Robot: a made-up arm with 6 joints.
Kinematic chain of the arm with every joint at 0, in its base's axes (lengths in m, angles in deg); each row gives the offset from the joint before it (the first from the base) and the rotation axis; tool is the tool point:
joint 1: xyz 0 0 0.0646 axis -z
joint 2: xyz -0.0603 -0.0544 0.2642 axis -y
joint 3: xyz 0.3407 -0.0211 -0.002 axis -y
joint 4: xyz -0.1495 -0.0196 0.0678 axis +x
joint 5: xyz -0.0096 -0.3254 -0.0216 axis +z
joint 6: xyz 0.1 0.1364 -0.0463 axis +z
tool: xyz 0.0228 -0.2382 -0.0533
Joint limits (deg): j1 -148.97..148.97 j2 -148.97..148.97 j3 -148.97..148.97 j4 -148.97..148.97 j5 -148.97..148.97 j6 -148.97..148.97
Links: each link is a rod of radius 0.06 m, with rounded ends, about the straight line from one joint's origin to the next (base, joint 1, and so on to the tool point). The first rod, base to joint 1, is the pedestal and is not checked.
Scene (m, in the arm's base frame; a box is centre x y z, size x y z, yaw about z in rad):
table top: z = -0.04
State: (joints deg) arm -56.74 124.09 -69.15 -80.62 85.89 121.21
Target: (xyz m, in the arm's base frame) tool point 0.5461 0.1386 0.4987
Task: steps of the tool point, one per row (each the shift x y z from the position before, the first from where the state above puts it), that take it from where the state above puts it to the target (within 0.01 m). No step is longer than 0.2 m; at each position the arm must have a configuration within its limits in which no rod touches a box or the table.
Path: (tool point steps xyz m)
1: 0.0277 0.0915 0.1427
2: 0.0589 0.1122 0.1129
3: 0.0876 0.1223 0.0752
4: 0.1103 0.1213 0.0320
5: 0.1249 0.1098 -0.0136
6: 0.1291 0.0895 -0.0583
7: 0.1222 0.0624 -0.0988

